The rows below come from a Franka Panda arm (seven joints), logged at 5 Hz.
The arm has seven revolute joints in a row. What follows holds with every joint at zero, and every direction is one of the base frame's. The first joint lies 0.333 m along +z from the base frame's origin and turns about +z. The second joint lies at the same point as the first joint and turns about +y. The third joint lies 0.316 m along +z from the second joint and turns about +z. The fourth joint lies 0.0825 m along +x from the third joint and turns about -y. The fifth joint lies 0.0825 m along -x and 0.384 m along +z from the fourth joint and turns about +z. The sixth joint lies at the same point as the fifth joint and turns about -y. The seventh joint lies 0.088 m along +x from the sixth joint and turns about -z. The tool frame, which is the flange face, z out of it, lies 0.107 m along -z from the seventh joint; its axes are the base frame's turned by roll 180, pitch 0 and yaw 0 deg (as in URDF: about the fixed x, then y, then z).
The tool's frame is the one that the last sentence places.
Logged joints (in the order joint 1, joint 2, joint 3, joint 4, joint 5, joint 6, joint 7), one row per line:
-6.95 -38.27 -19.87 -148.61 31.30 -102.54 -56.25
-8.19 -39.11 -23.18 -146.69 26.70 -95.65 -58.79
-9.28 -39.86 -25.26 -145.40 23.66 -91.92 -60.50
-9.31 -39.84 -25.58 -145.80 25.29 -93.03 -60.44
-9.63 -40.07 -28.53 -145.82 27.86 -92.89 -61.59
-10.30 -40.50 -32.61 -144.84 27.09 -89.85 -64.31
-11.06 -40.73 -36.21 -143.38 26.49 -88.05 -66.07
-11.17 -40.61 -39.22 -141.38 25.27 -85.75 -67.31
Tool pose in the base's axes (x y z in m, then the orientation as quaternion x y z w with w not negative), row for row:
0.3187 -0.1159 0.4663 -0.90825 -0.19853 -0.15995 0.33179
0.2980 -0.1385 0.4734 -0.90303 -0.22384 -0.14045 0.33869
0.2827 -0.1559 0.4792 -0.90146 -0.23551 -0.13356 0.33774
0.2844 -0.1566 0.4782 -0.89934 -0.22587 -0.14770 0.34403
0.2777 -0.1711 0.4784 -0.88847 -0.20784 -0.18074 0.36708
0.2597 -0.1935 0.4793 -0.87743 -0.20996 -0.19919 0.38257
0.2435 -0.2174 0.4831 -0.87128 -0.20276 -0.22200 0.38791
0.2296 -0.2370 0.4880 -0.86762 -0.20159 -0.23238 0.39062
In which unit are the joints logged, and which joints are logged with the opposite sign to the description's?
The joints are logged in degrees. Opposite sign: joint 6.
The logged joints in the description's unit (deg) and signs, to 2 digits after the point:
-6.95 -38.27 -19.87 -148.61 31.30 102.54 -56.25
-8.19 -39.11 -23.18 -146.69 26.70 95.65 -58.79
-9.28 -39.86 -25.26 -145.40 23.66 91.92 -60.50
-9.31 -39.84 -25.58 -145.80 25.29 93.03 -60.44
-9.63 -40.07 -28.53 -145.82 27.86 92.89 -61.59
-10.30 -40.50 -32.61 -144.84 27.09 89.85 -64.31
-11.06 -40.73 -36.21 -143.38 26.49 88.05 -66.07
-11.17 -40.61 -39.22 -141.38 25.27 85.75 -67.31

